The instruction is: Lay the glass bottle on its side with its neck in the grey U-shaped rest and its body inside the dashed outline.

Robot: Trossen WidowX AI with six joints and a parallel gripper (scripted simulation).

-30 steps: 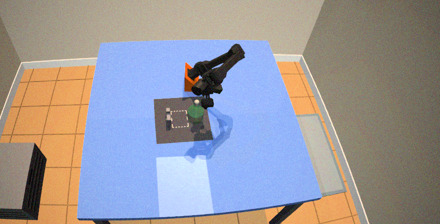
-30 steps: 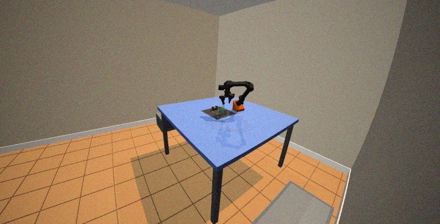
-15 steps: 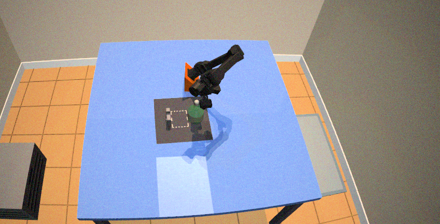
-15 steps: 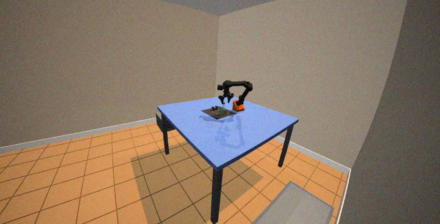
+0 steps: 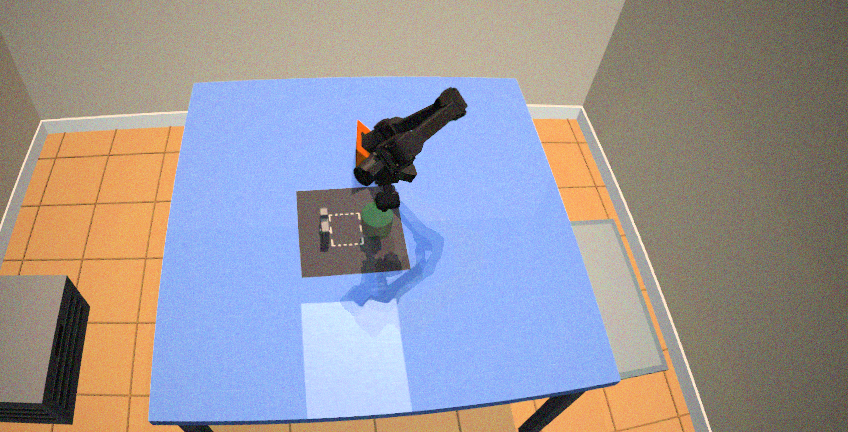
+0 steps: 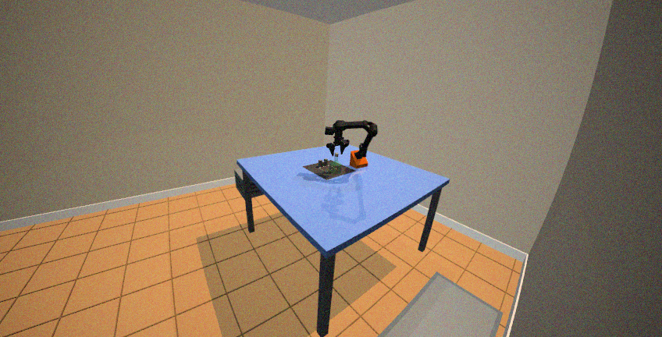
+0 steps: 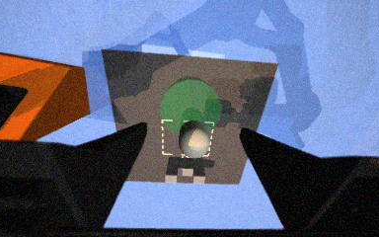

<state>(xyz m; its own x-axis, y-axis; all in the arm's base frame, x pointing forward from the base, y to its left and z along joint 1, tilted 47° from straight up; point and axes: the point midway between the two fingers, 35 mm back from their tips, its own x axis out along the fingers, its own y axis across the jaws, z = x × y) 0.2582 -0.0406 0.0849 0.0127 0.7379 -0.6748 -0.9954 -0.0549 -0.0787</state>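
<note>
My gripper tip is now 5 cm above the glass bottle and 1 cm to the left of it. From my gripper tip the other things lie so: dark mat (14 cm below, 9 cm to the right, 1 cm ahead).
</note>
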